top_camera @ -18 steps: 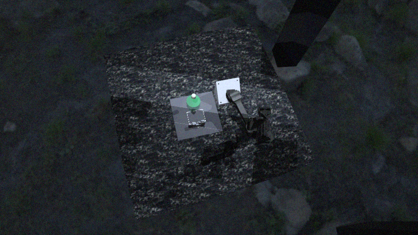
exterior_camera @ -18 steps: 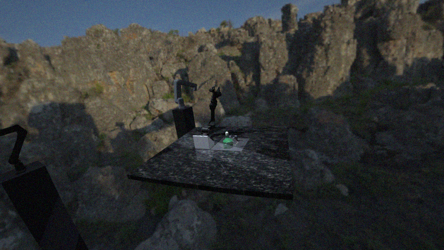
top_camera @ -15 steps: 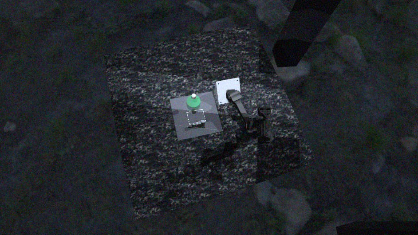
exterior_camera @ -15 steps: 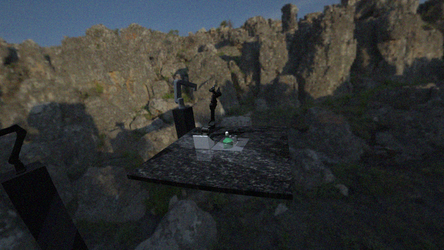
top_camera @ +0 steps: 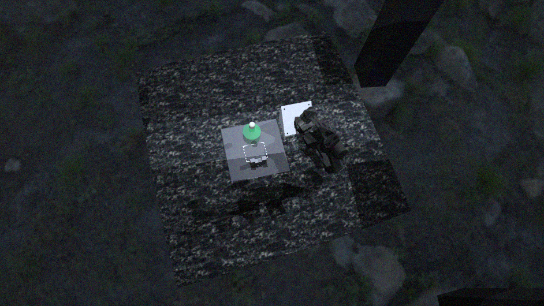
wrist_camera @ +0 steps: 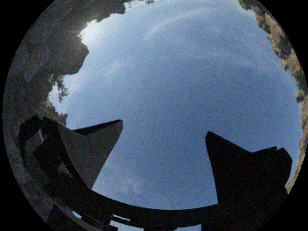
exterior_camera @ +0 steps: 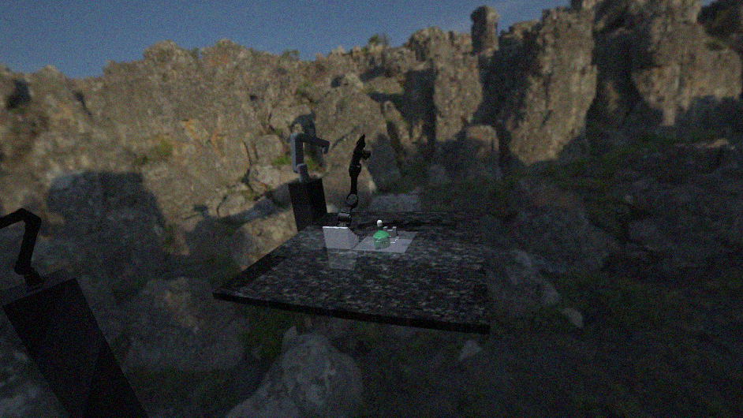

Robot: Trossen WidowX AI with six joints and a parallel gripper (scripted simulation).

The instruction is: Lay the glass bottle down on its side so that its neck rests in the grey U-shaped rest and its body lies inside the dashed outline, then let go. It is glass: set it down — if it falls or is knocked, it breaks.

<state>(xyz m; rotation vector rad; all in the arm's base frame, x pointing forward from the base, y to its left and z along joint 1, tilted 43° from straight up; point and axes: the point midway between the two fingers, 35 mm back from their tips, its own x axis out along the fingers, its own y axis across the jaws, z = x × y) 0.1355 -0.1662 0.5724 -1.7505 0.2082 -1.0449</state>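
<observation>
Now: gripper tip 550 mm above the green glass bottle, 240 mm to the left of it and 170 mm short of it. The rest, counted from my gripper tip: grey mat: 640 mm below, 170 mm ahead, 160 mm to the right.
</observation>
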